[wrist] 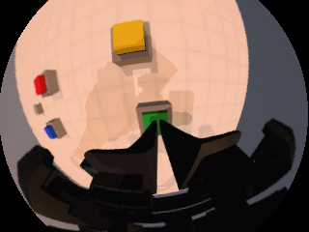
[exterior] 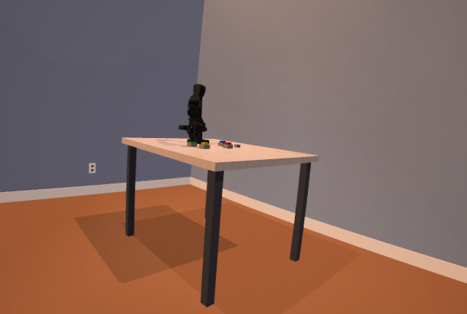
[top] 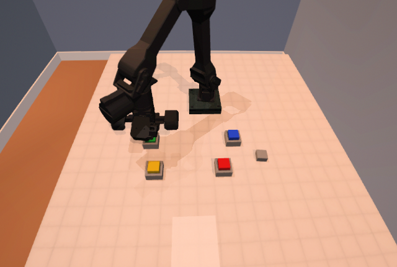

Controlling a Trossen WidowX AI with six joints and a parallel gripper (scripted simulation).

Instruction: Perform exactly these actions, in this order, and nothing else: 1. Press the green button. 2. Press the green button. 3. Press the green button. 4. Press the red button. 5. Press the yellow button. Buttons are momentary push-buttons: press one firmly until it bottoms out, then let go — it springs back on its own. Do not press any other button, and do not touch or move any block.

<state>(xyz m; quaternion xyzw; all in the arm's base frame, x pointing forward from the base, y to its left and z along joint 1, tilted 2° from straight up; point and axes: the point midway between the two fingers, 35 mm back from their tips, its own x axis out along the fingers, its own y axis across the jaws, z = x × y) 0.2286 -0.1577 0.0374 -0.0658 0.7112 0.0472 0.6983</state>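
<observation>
Right now my gripper tip is 1 cm above the green button. Round my gripper tip: red button (6 cm ahead, 24 cm to the left); blue button (5 cm behind, 26 cm to the left); yellow button (10 cm ahead, 4 cm to the left).
</observation>
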